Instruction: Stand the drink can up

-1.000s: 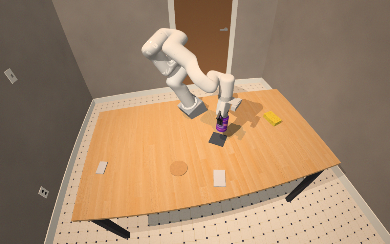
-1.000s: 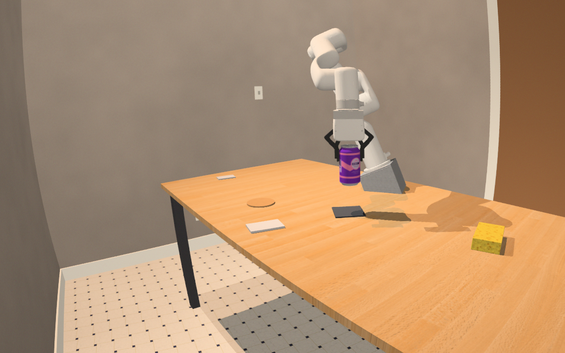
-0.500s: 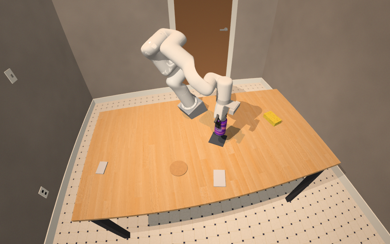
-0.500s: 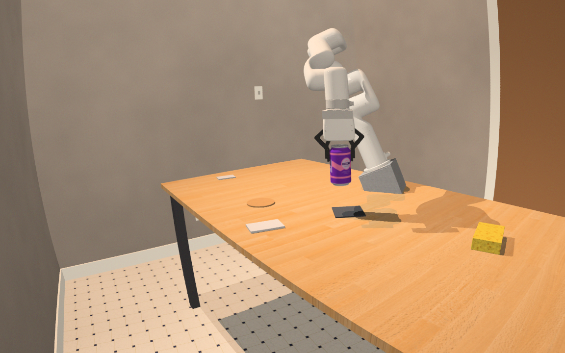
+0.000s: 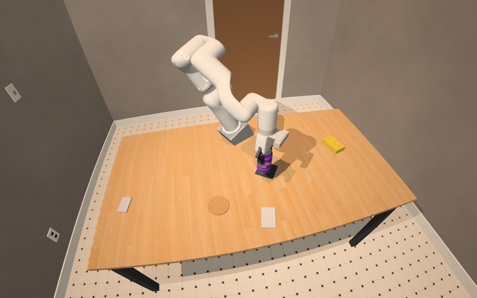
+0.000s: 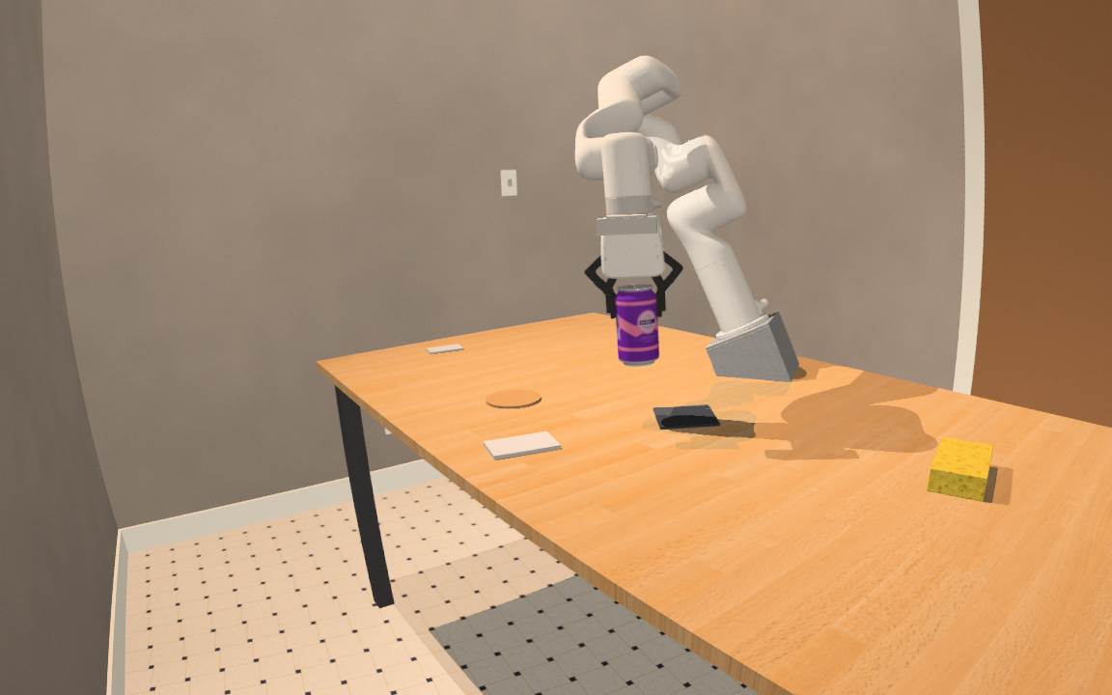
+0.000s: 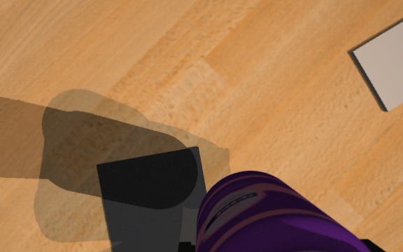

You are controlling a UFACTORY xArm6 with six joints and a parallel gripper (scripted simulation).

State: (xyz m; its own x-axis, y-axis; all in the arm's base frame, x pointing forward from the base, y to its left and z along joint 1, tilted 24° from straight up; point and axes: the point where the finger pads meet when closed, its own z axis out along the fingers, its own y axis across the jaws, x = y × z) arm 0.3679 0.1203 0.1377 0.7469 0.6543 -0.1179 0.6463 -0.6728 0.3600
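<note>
My gripper is now 80 mm short of the round cork coaster, 250 mm to the left of it and 190 mm above it. From my hand the other things lie so: yellow sponge (120 mm behind, 540 mm to the left, 180 mm below); then dark square coaster (70 mm behind, 50 mm to the left, 190 mm below); then purple drink can (30 mm below).
</note>
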